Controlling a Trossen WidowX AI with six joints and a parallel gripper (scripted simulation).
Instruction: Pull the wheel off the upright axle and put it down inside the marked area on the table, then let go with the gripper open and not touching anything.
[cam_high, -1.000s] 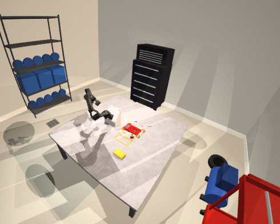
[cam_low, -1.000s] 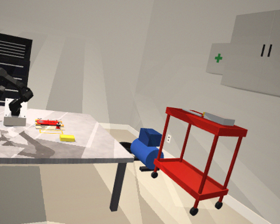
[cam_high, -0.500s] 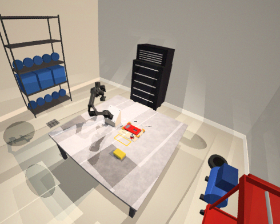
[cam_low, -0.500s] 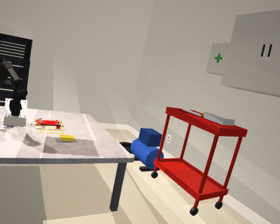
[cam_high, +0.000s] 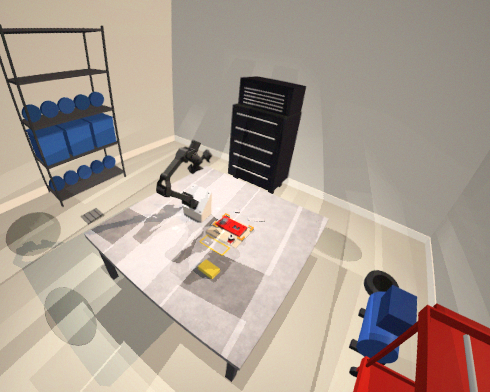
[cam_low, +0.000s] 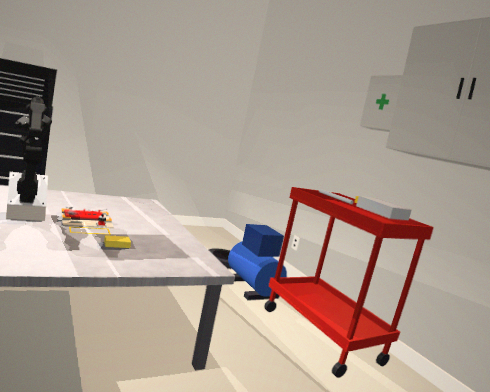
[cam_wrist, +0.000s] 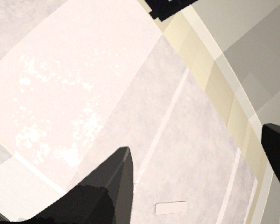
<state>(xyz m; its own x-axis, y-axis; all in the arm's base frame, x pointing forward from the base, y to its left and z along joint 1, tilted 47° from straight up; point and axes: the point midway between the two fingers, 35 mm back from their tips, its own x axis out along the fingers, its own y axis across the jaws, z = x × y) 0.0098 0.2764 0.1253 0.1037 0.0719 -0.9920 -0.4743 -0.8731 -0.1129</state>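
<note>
Now: the small wheel 35 cm ahead of my gripper tip, 34 cm below it and 18 cm to the right of it. From my gripper tip the other things lie so: yellow block 45 cm to the right, 37 cm ahead, 36 cm below.
</note>
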